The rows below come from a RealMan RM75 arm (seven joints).
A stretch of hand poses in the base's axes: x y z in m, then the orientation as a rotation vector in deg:
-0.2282, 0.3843, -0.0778, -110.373, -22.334, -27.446
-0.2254, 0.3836, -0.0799, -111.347, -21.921, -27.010
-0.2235, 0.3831, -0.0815, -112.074, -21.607, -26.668
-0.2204, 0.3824, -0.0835, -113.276, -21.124, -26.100
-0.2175, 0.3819, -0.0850, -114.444, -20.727, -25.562
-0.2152, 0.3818, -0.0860, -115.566, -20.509, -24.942
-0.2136, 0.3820, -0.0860, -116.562, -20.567, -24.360
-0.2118, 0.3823, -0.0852, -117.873, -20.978, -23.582
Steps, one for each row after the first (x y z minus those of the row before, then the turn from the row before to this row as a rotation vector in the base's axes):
0.0028, -0.0007, -0.0021, -0.819, 0.561, -0.317
0.0019, -0.0005, -0.0016, -0.612, 0.430, -0.233
0.0031, -0.0007, -0.0020, -1.024, 0.692, -0.360
0.0029, -0.0005, -0.0015, -1.018, 0.624, -0.308
0.0023, -0.0001, -0.0010, -1.022, 0.596, -0.142
0.0016, 0.0002, 0.0000, -0.972, 0.439, 0.054
0.0018, 0.0003, 0.0008, -1.363, 0.439, 0.298

